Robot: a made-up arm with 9 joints. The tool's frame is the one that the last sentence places. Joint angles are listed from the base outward.
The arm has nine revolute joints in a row. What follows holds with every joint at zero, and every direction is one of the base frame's. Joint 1 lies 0.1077 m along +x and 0.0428 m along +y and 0.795 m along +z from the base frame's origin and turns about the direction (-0.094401, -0.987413, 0.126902). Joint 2 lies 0.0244 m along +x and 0.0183 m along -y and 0.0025 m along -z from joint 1 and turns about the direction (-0.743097, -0.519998, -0.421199). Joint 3 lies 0.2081 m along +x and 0.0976 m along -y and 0.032 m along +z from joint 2 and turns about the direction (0.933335, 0.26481, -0.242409). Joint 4 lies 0.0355 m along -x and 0.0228 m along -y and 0.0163 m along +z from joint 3 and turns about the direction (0.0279, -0.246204, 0.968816). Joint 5 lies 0.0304 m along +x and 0.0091 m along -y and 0.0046 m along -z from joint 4 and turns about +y. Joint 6 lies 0.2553 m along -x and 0.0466 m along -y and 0.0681 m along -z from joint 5 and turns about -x. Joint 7 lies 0.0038 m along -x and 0.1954 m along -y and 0.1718 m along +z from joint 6 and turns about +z. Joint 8 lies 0.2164 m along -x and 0.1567 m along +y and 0.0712 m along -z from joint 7 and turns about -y. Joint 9 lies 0.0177 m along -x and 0.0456 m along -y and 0.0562 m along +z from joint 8 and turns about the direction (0.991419, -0.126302, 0.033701). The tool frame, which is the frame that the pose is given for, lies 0.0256 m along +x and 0.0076 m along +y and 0.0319 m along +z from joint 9; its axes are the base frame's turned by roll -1.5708, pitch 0 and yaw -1.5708 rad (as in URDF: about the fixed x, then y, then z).
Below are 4 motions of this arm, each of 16 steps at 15 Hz.
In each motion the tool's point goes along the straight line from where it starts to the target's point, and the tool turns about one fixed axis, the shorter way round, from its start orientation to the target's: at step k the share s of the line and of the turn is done. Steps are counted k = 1, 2, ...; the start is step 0. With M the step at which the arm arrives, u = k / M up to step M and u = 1 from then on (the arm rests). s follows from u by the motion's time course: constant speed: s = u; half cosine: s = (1 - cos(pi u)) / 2; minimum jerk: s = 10 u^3 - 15 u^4 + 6 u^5.
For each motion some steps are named. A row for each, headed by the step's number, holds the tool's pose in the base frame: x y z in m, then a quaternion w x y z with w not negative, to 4 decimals.
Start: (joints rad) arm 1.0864 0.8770 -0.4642 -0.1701 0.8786 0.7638 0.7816 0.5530 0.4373
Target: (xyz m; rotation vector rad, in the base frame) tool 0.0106 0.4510 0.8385 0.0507 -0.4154 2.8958
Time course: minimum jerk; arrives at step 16
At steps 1, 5, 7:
1: -0.3737 0.3907 0.8230 0.3711 -0.4392 0.2072 -0.7915
5: -0.3052 0.4014 0.8257 0.2922 -0.3737 0.2019 -0.8568
7: -0.2267 0.4138 0.8289 0.1965 -0.2918 0.1921 -0.9161

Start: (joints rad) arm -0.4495 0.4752 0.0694 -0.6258 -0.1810 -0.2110 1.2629 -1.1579 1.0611
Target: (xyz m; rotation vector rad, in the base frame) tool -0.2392 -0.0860 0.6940 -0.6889 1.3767 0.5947
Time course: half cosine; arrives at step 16
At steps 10, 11, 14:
10: -0.2324 -0.0901 0.7758 0.5482 -0.3796 0.7269 0.1642
11: -0.2343 -0.0889 0.7529 0.5875 -0.3608 0.6981 0.1933
14: -0.2384 -0.0865 0.7041 0.6639 -0.3165 0.6285 0.2529

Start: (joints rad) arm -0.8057 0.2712 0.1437 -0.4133 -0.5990 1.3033 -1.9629 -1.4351 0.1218
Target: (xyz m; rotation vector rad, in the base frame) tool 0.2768 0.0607 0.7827 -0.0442 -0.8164 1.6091
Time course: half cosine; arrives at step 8
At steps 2, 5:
2: 0.2339 -0.0358 0.7859 0.1474 -0.2531 -0.5244 0.7995
5: 0.2613 0.0258 0.7838 0.4646 -0.1087 -0.4330 0.7647

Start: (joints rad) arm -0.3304 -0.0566 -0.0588 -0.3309 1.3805 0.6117 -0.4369 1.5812 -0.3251
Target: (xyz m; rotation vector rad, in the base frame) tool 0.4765 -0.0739 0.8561 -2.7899 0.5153 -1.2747
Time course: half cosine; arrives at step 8
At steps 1, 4, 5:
1: 0.4497 -0.0521 1.1913 0.3141 -0.7671 0.2209 -0.5138
4: 0.4626 -0.0626 1.0303 0.1734 -0.8422 0.1973 -0.4709
5: 0.4679 -0.0669 0.9637 0.1134 -0.8665 0.1859 -0.4493

